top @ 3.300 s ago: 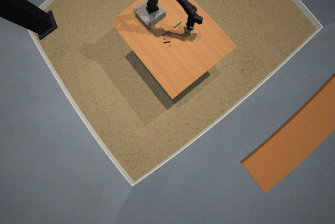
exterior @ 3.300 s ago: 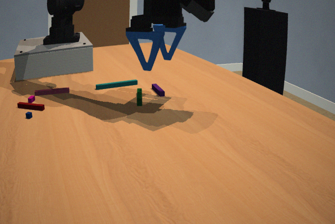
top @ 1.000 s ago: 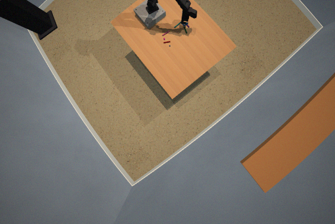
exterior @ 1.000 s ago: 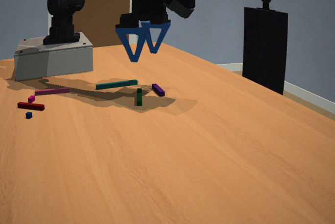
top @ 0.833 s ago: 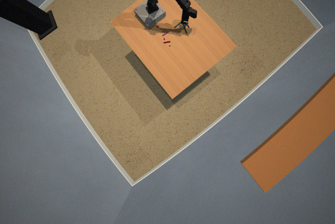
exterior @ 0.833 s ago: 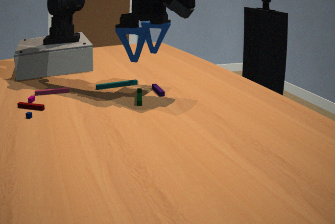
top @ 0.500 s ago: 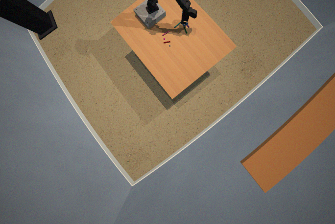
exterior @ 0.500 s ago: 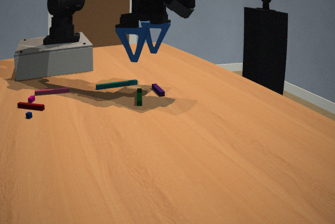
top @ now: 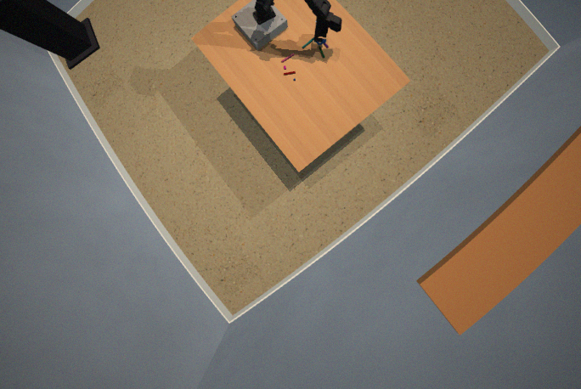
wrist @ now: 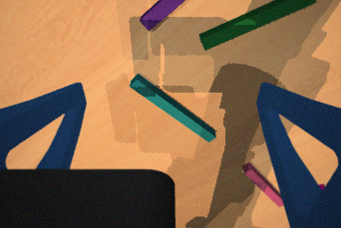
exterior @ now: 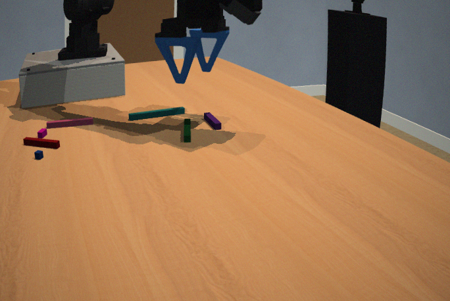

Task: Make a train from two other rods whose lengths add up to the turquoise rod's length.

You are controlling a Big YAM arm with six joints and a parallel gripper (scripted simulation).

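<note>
Right now my hand is 4 cm short of the magenta rod, 26 cm to the left of it and 8 cm above it. Also, from my hand: turquoise rod 4 cm behind, 6 cm to the right, 8 cm below; then green rod 6 cm ahead, 2 cm to the right, 8 cm below; then purple rod 2 cm ahead, 3 cm to the left, 8 cm below.
</note>
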